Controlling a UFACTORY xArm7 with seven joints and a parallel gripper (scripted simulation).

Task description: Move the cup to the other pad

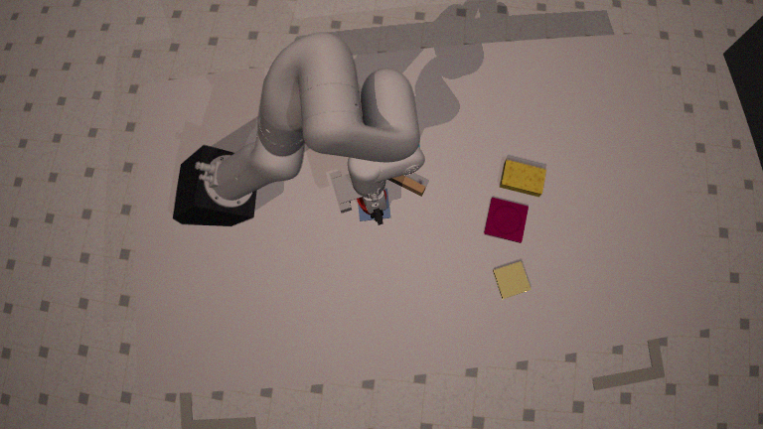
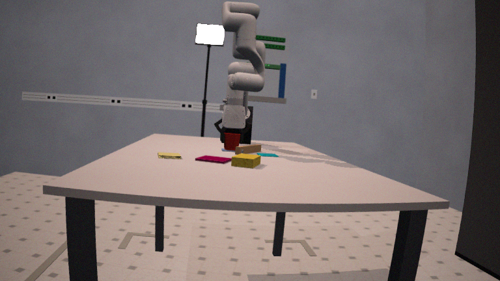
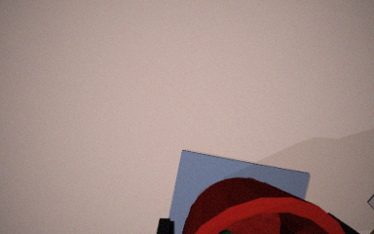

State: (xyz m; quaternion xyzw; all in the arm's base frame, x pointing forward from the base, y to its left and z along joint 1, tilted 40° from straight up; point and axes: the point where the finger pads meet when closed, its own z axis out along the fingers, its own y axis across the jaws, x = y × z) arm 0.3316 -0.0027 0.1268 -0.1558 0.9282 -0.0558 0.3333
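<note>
Right now the red cup is 2 cm below my hand. Also, from my hand: wooden rail (8 cm to the left, 4 cm below, 4 cm ahead); green marble (3 cm below, 1 cm to the right, 1 cm ahead); yellow sponge block (39 cm ahead, 8 cm to the left, 3 cm below).
</note>
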